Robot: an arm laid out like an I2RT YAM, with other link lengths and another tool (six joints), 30 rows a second.
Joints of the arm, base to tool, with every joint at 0 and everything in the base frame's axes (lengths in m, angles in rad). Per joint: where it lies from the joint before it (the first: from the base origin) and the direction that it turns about. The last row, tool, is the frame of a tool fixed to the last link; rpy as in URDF.
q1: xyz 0.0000 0.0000 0.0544 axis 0 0 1
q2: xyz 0.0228 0.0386 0.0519 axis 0 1 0
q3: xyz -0.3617 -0.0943 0.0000 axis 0 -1 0
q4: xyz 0.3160 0.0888 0.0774 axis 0 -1 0
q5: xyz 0.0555 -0.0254 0.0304 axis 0 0 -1
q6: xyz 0.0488 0.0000 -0.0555 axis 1 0 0
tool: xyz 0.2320 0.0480 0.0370 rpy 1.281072 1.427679 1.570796
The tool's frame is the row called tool.
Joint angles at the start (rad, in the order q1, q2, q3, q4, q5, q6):
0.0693 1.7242 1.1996 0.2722 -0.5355 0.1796
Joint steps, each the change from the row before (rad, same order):
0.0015 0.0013 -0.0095 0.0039 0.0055 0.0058
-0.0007 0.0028 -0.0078 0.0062 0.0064 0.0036
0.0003 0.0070 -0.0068 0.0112 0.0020 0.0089
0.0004 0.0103 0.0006 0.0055 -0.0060 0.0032
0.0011 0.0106 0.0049 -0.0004 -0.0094 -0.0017
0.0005 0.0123 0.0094 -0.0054 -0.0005 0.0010
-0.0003 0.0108 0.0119 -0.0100 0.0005 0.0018
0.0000 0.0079 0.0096 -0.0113 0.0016 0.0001
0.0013 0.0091 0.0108 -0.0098 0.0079 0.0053
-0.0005 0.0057 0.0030 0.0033 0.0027 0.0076
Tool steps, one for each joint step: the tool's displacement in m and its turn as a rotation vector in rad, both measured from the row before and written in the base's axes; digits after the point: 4 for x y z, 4 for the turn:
0.0000 -0.0004 -0.0054 0.0027 0.0101 -0.0051
0.0012 -0.0019 -0.0048 0.0009 0.0063 -0.0077
0.0016 -0.0005 -0.0052 0.0064 0.0075 -0.0037
0.0014 0.0016 -0.0044 0.0038 0.0061 0.0055
0.0008 0.0029 -0.0037 0.0008 0.0053 0.0105
0.0034 0.0007 -0.0039 0.0003 0.0089 0.0007
0.0036 -0.0001 -0.0028 0.0006 0.0099 -0.0012
0.0027 -0.0002 -0.0028 -0.0011 0.0096 -0.0016
0.0042 -0.0008 -0.0027 0.0012 0.0109 -0.0076
0.0026 -0.0011 -0.0010 0.0052 0.0036 -0.0051

